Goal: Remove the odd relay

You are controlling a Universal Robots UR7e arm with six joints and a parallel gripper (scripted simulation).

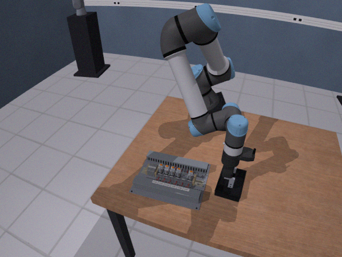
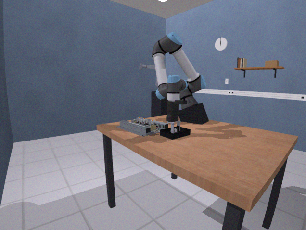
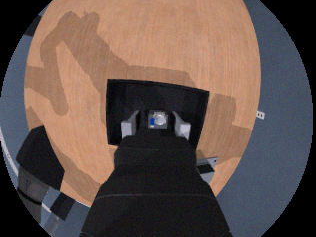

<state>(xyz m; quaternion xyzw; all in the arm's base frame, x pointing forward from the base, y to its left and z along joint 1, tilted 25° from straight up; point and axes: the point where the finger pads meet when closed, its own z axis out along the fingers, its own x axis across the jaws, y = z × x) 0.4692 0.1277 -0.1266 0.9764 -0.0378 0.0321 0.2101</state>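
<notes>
The black parts tray lies 20 mm below my hand. Round my hand: grey relay panel (270 mm to the right, 10 mm below, 10 mm ahead).
</notes>
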